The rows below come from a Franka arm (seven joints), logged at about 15 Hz.
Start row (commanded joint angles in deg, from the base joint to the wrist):
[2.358, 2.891, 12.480, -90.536, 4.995, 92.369, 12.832]
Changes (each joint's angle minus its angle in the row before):
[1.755, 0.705, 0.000, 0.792, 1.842, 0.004, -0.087]
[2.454, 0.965, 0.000, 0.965, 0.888, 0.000, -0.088]
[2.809, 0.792, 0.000, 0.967, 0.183, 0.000, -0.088]
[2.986, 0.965, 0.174, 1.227, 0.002, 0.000, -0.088]
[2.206, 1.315, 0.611, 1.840, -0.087, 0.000, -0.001]
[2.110, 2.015, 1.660, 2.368, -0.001, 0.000, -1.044]
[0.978, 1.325, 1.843, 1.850, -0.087, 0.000, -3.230]
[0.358, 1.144, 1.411, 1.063, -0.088, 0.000, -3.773]
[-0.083, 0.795, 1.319, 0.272, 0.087, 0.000, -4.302]
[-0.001, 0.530, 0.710, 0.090, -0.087, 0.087, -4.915]
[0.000, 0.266, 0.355, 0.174, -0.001, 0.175, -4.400]
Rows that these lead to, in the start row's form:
[4.113, 3.596, 12.480, -89.744, 6.837, 92.373, 12.745]
[6.567, 4.561, 12.480, -88.779, 7.725, 92.373, 12.657]
[9.376, 5.353, 12.480, -87.812, 7.908, 92.373, 12.569]
[12.362, 6.318, 12.654, -86.585, 7.910, 92.373, 12.481]
[14.568, 7.633, 13.265, -84.745, 7.823, 92.373, 12.480]
[16.678, 9.648, 14.925, -82.377, 7.822, 92.373, 11.436]
[17.656, 10.973, 16.768, -80.527, 7.735, 92.373, 8.206]
[18.014, 12.117, 18.179, -79.464, 7.647, 92.373, 4.433]
[17.931, 12.912, 19.498, -79.192, 7.734, 92.373, 0.131]
[17.930, 13.442, 20.208, -79.102, 7.647, 92.460, -4.784]
[17.930, 13.708, 20.563, -78.928, 7.646, 92.635, -9.184]

